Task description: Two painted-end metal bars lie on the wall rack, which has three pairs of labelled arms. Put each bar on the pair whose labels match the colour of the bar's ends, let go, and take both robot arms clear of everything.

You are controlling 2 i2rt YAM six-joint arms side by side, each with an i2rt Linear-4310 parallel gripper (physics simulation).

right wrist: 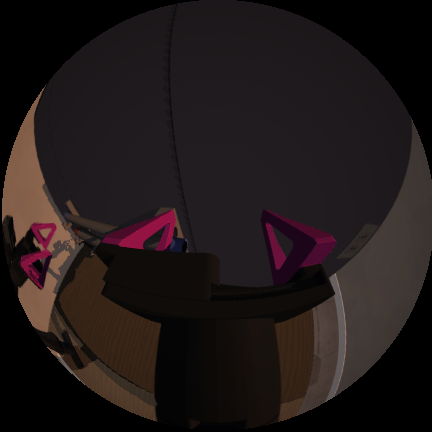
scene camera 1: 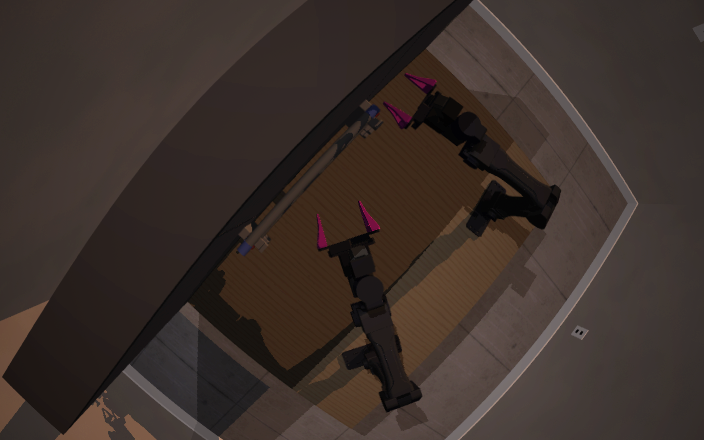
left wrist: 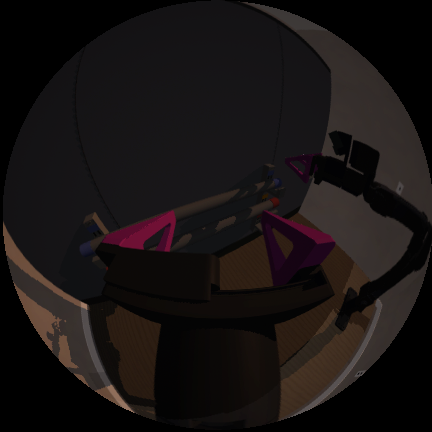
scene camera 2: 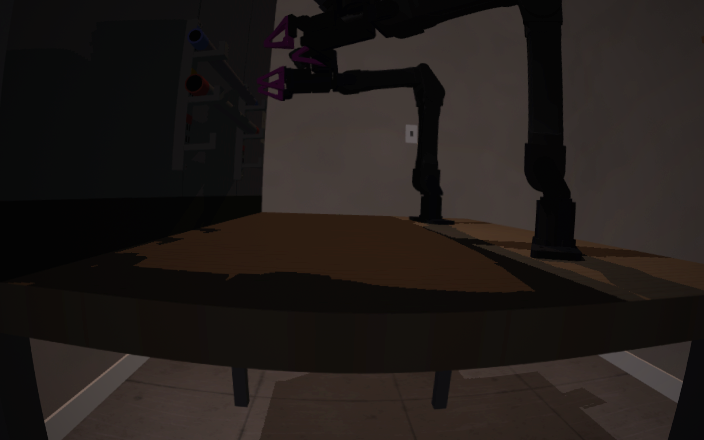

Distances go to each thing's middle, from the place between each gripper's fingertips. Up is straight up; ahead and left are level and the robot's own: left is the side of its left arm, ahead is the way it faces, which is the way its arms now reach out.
My left gripper is now 9 cm short of the blue-ended bar (right wrist: 103, 228), 6 cm above it and 1 cm to the left of it.
The blue-ended bar is 1 cm ahead of my right hand, 29 cm to the left of it and 7 cm below it.
